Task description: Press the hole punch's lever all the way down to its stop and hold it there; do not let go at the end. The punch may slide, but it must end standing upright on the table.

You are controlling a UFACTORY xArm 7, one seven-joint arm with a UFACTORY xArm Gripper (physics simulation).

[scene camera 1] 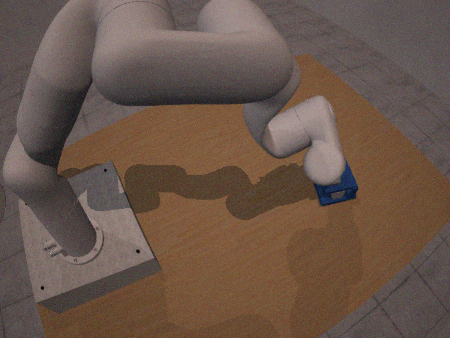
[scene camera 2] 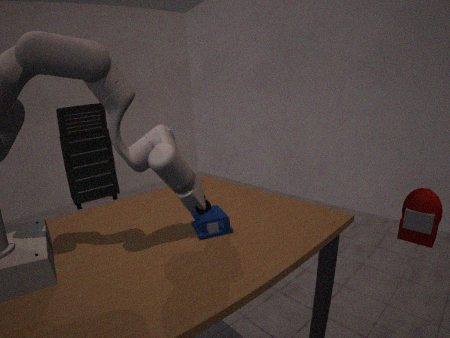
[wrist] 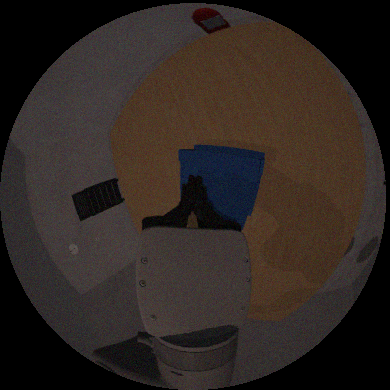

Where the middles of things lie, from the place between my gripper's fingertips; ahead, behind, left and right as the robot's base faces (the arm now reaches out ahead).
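The blue hole punch (scene camera 2: 205,231) is 1 cm behind my hand, 2 cm to the right of my hand and 3 cm below my hand. I also see the blue lever (wrist: 230,179), which is 1 cm behind my hand, 2 cm to the right of my hand and 2 cm below my hand.
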